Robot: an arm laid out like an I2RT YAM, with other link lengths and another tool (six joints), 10 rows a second.
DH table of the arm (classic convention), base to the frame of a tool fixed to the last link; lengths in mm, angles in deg. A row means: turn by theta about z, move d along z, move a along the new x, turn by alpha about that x. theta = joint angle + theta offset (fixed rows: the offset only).
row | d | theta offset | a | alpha
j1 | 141.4 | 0 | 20.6 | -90
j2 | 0 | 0 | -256.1 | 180
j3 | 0 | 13.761 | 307.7 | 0
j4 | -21.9 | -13.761 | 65.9 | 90
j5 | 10.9 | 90 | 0 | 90
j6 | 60.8 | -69.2 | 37.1 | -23
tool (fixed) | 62.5 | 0 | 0 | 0
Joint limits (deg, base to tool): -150..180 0..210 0..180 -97..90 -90..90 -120..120
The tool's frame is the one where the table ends.
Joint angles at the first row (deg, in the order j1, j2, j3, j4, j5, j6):
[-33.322 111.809 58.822 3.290 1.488 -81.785]
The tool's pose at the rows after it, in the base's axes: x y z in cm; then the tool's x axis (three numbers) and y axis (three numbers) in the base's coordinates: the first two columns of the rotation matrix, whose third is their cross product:
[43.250, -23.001, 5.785, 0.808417, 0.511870, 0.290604, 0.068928, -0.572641, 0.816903]
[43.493, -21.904, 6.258, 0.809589, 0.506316, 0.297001, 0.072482, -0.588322, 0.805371]
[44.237, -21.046, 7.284, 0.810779, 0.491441, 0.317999, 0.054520, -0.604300, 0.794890]
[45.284, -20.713, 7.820, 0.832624, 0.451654, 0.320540, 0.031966, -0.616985, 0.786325]
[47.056, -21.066, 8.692, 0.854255, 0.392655, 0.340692, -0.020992, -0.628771, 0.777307]
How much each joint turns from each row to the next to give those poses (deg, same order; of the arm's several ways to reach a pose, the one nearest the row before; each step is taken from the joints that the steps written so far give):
[0.903 -0.618 -1.093 -0.930 0.500 0.986]
[1.445 -1.205 -0.111 -1.945 0.255 1.632]
[1.606 -0.947 0.991 -1.895 0.318 2.603]
[1.747 0.869 2.744 -2.723 2.134 3.686]
[1.467 2.328 4.919 -2.609 2.177 4.832]

